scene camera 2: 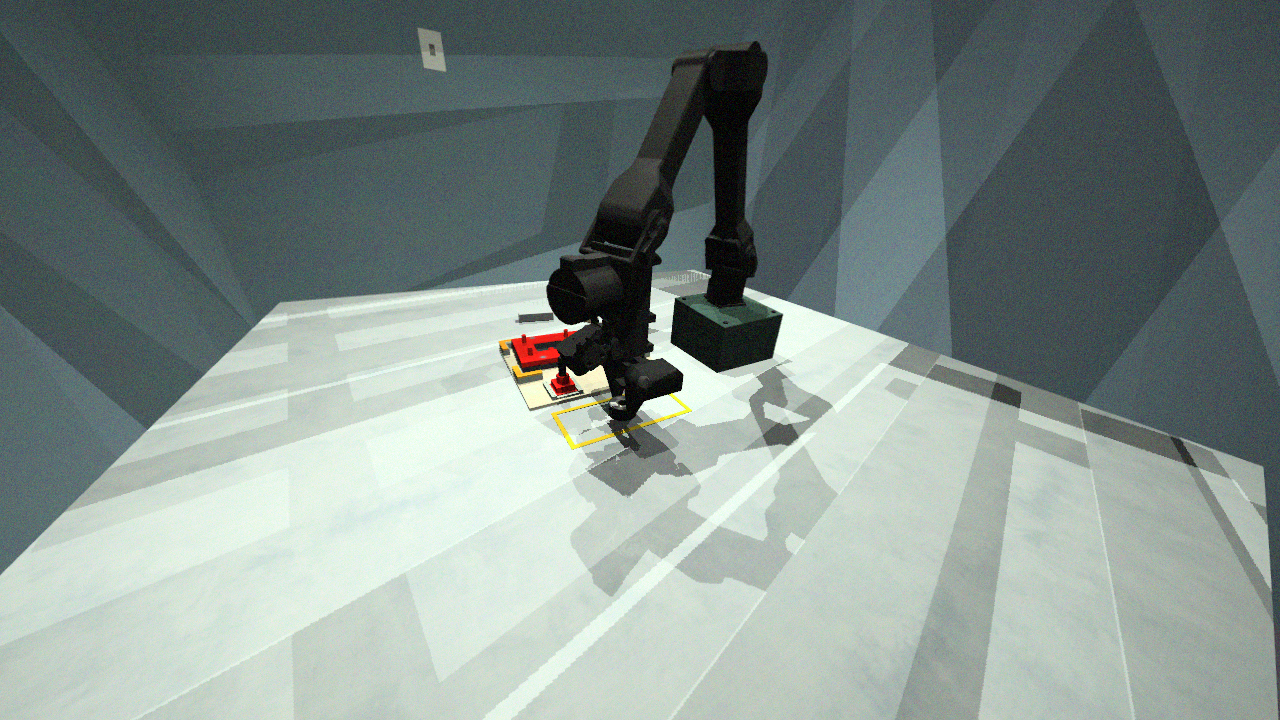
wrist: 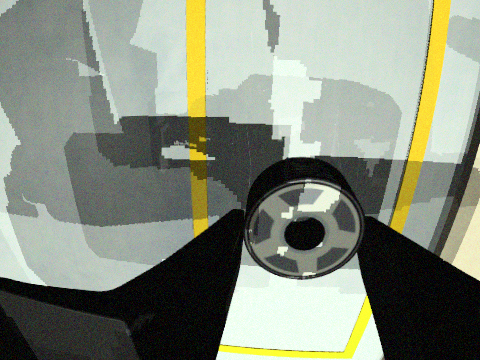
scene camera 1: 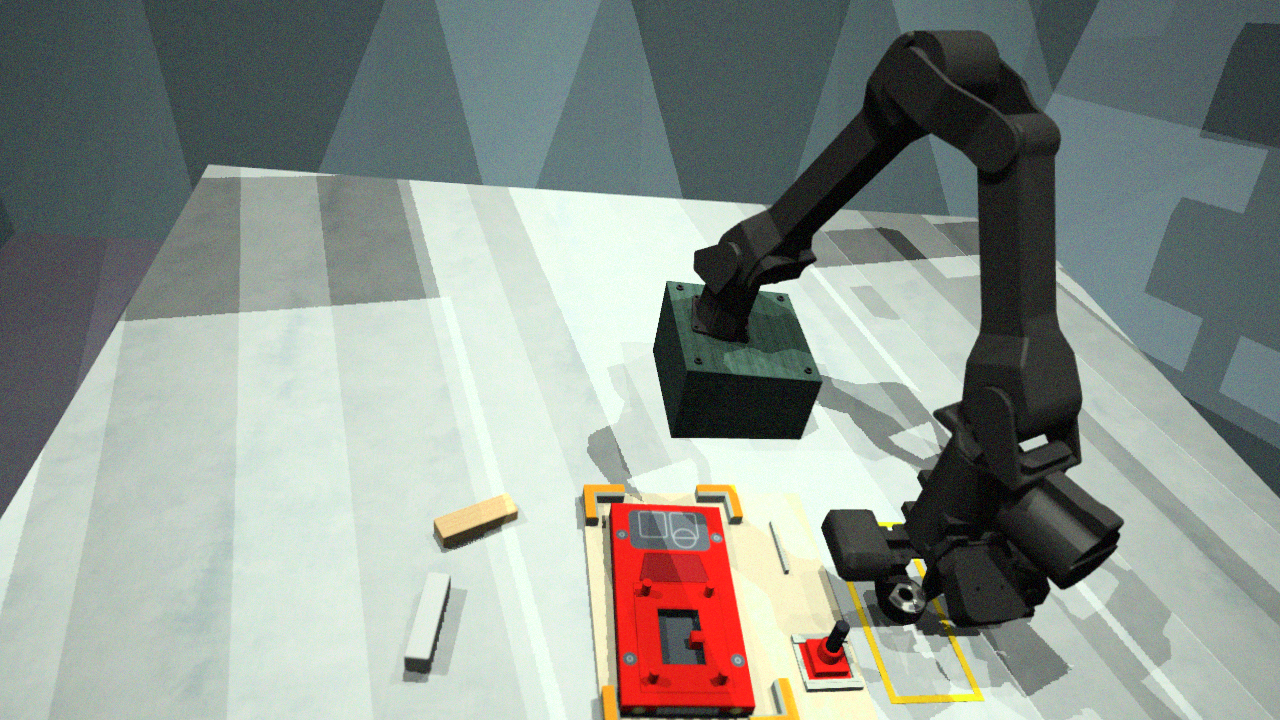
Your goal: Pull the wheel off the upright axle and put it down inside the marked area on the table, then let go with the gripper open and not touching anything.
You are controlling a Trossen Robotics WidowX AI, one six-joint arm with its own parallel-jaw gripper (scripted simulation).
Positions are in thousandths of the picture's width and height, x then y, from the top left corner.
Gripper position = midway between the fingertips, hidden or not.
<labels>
The gripper shows in scene camera 2 (487,566), in the wrist view (628,624) and in scene camera 1 (704,831). A red chassis plate shows in scene camera 2 (418,491) and in scene camera 1 (518,774); in the wrist view it is out of frame.
</labels>
